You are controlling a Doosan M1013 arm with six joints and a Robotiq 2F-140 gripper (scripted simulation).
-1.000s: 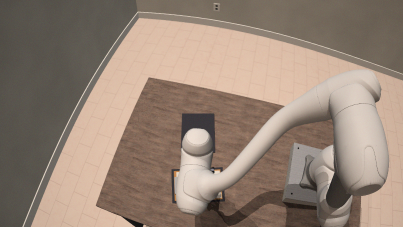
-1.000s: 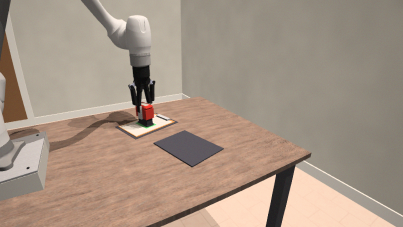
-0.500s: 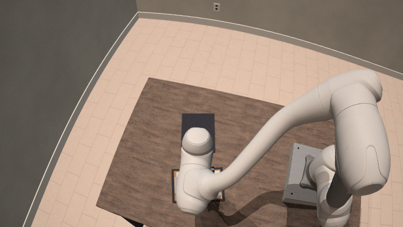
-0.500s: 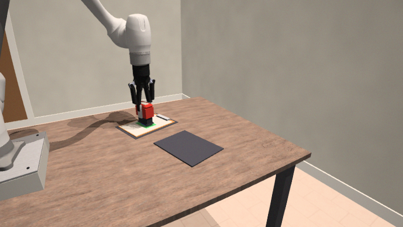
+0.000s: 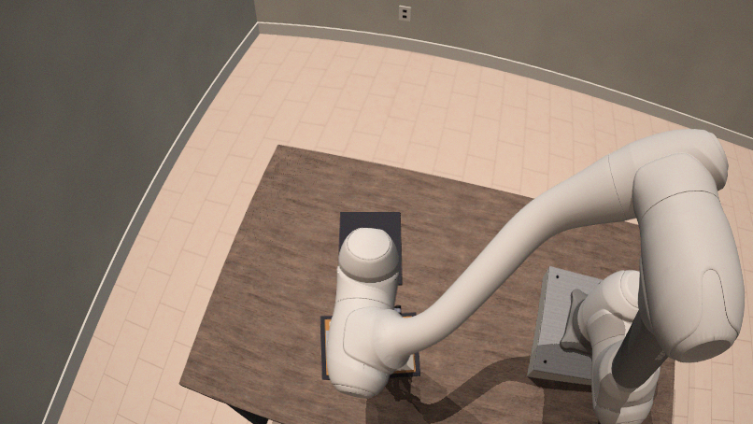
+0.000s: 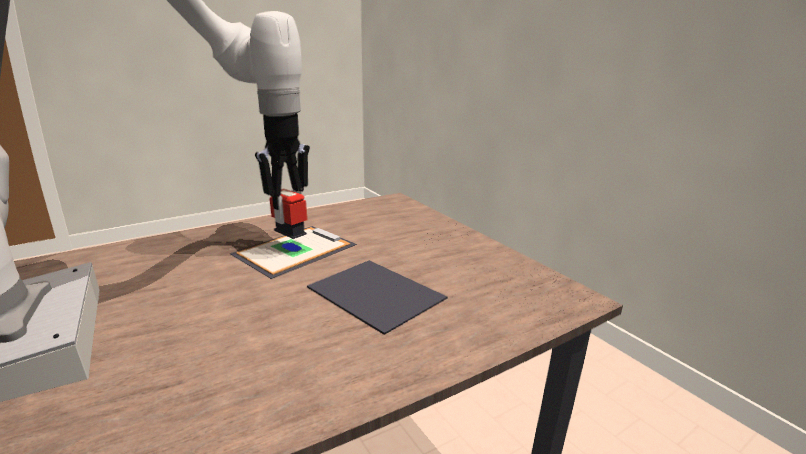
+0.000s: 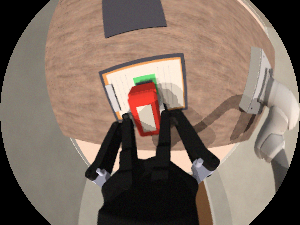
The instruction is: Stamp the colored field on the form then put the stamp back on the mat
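My gripper is now 28 cm to the left of the mat, 11 cm short of it and 11 cm above it. The rest, counted from my hand: stamp: 2 cm below; then clipboard: 10 cm below, 2 cm ahead.
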